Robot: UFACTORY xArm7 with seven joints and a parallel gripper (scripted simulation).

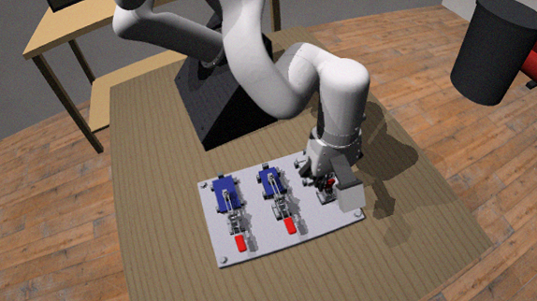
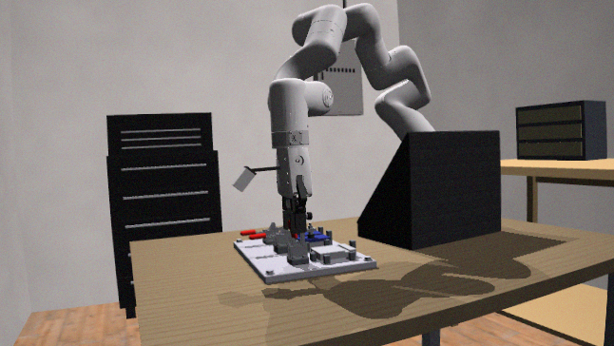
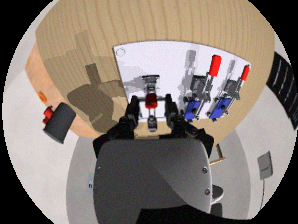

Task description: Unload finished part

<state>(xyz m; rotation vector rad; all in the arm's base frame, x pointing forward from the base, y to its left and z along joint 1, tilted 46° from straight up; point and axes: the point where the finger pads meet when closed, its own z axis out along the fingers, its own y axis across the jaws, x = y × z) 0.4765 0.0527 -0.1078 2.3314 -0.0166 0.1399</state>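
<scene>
My hand is 9 cm past the grey finished part, 1 cm to the right of it and 7 cm above it. The rest, counted from my hand: grey fixture plate: 4 cm behind, 11 cm to the right, 9 cm below.
</scene>
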